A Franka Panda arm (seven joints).
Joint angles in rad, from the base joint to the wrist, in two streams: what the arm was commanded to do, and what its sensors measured. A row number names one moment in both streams.
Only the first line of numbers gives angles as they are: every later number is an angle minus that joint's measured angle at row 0.
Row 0, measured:
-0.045, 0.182, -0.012, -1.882, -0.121, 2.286, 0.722
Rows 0 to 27, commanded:
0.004, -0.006, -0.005, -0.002, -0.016, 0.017, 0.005
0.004, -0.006, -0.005, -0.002, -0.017, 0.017, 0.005
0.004, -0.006, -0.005, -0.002, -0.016, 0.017, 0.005
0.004, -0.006, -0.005, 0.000, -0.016, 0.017, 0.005
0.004, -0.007, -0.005, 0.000, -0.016, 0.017, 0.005
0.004, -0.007, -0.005, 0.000, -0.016, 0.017, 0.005
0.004, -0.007, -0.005, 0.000, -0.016, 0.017, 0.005
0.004, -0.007, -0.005, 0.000, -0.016, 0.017, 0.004
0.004, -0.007, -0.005, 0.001, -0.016, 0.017, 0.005
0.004, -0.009, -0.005, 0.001, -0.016, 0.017, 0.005
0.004, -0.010, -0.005, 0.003, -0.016, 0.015, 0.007
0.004, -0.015, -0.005, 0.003, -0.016, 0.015, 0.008
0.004, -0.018, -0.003, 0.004, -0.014, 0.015, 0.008
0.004, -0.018, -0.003, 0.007, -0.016, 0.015, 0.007
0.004, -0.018, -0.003, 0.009, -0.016, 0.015, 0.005
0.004, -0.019, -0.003, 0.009, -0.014, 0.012, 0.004
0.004, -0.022, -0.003, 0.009, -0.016, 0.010, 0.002
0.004, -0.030, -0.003, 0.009, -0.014, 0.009, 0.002
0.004, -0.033, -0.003, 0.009, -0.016, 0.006, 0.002
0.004, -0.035, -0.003, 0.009, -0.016, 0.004, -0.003
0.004, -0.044, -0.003, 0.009, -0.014, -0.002, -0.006
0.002, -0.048, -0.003, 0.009, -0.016, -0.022, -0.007
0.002, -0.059, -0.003, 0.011, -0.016, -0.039, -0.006
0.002, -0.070, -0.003, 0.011, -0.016, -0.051, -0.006
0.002, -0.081, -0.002, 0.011, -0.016, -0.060, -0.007
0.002, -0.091, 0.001, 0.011, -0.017, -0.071, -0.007
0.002, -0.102, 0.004, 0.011, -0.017, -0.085, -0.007
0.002, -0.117, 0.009, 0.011, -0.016, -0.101, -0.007
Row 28, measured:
0.001, -0.067, 0.000, 0.012, 0.000, -0.044, -0.001
